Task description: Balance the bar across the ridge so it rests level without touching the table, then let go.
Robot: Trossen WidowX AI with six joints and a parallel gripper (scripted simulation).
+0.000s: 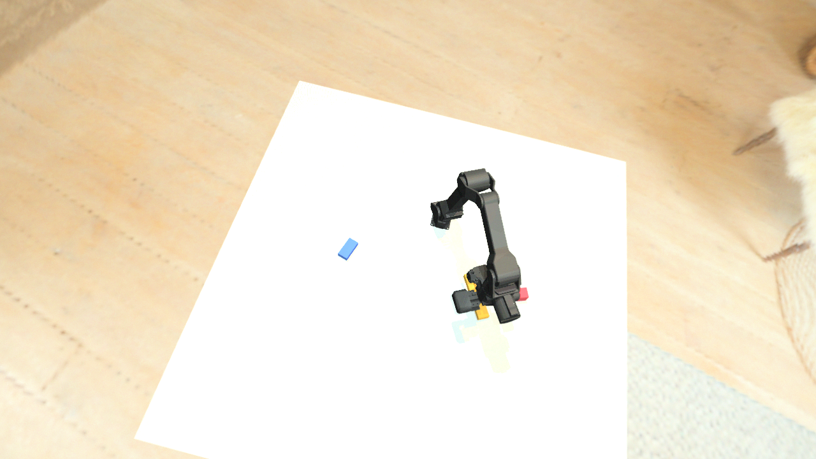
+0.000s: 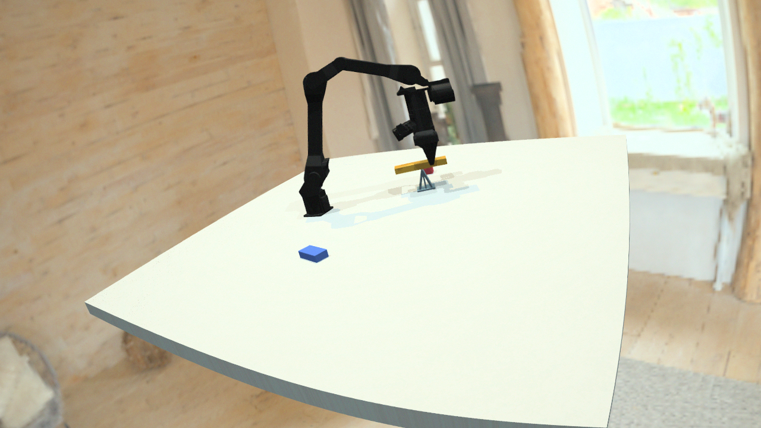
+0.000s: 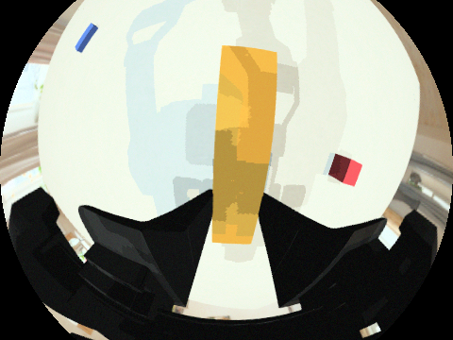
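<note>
My gripper tip is now 30 mm past the yellow bar and 10 mm to the left of it. The rest, counted from my gripper tip: red cube: 90 mm behind, 140 mm to the left, 50 mm below; then blue flat block: 100 mm behind, 430 mm to the right, 60 mm below.
</note>
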